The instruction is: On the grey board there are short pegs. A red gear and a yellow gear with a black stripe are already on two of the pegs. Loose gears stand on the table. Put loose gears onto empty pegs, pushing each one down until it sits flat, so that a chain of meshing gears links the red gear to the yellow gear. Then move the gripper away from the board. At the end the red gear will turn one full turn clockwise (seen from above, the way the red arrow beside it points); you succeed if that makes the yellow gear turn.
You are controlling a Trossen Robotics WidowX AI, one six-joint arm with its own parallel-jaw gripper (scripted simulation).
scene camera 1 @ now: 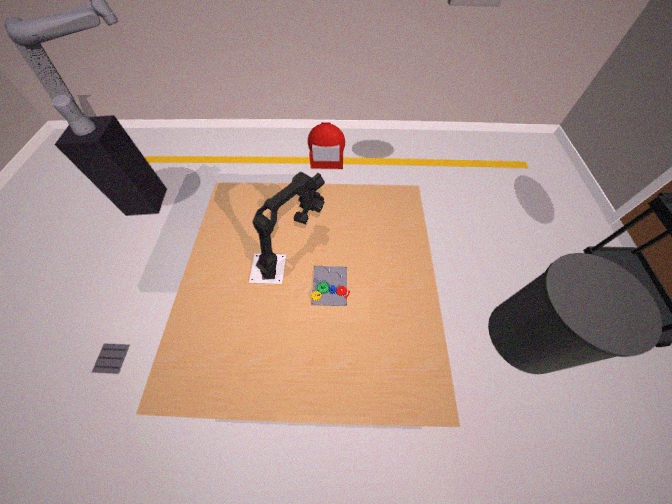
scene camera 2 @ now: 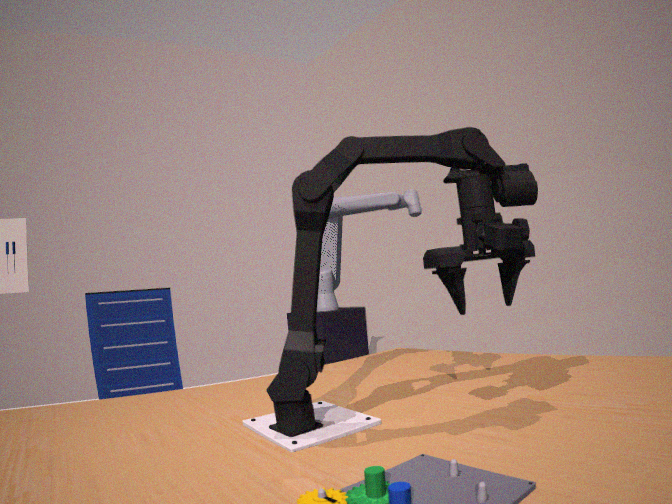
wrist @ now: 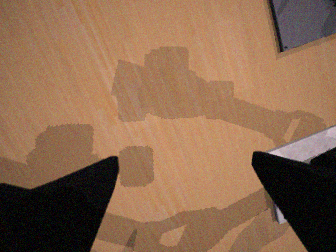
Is my gripper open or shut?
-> Open.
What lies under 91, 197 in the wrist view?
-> My gripper.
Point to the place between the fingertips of my gripper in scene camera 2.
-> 486, 310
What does my gripper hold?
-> Nothing.
